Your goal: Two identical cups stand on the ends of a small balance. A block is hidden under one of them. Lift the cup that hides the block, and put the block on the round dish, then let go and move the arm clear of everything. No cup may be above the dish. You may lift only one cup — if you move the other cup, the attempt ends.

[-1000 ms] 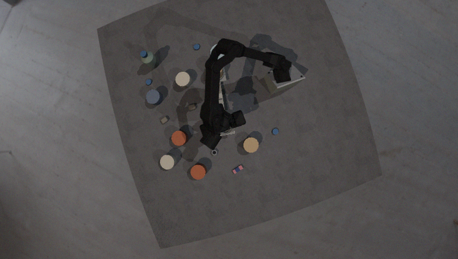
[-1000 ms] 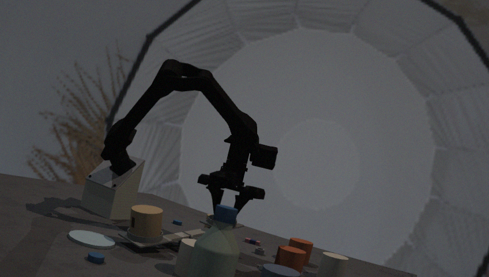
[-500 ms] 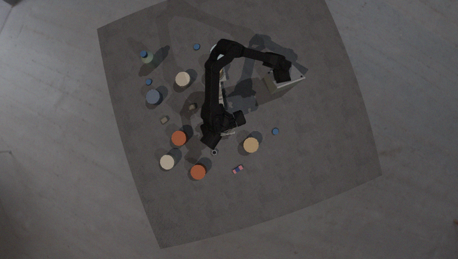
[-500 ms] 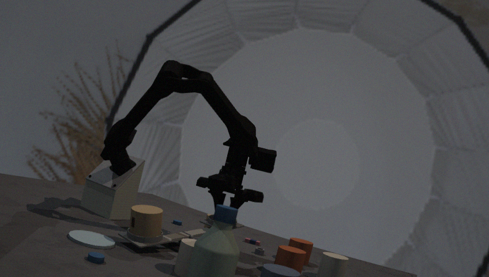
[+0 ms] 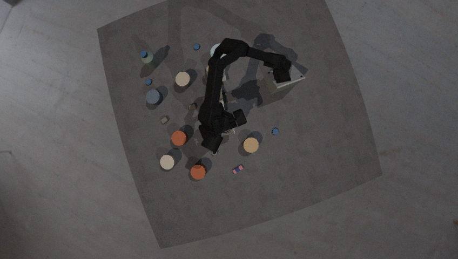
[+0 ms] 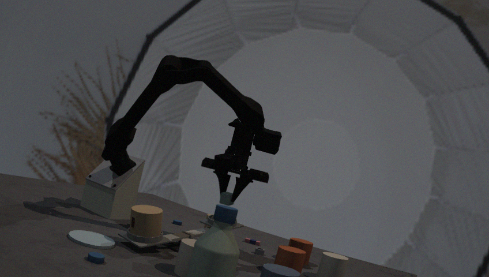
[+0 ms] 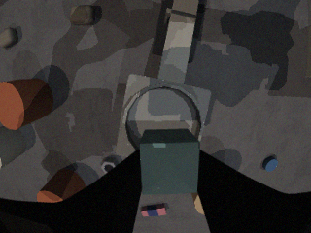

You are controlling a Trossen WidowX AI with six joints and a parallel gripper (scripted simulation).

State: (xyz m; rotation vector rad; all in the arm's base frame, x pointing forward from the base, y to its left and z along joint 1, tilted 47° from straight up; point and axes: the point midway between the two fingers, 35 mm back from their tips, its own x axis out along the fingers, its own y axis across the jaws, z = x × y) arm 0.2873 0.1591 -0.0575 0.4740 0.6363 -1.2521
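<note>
My gripper tip is 5 cm past the round dish, 36 cm to the left of it and 13 cm above it. Round my gripper tip: red-blue piece (2 cm behind, 22 cm to the left, 13 cm below); then nut (7 cm ahead, 12 cm to the left, 13 cm below); then grey-green block (1 cm above).
</note>
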